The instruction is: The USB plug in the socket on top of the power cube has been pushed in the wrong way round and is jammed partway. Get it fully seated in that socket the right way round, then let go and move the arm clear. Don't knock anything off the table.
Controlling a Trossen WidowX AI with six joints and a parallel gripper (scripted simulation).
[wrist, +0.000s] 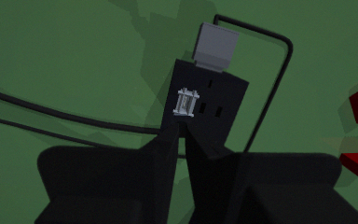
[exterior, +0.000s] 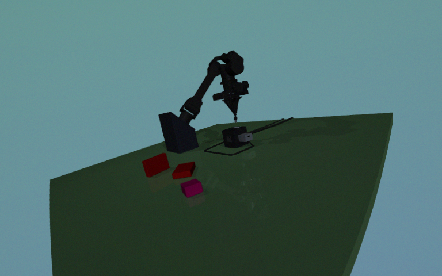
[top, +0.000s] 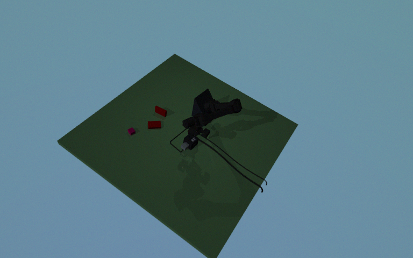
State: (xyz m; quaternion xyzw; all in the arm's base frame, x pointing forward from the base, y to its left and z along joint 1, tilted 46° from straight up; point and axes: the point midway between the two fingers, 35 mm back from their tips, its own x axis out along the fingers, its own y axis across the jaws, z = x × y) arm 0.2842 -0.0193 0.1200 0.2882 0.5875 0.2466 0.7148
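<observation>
Right now the grey USB plug is 2 cm below my gripper tip. The rest, counted from my gripper tip: magenta block (43 cm to the right, 16 cm ahead, 12 cm below).
</observation>
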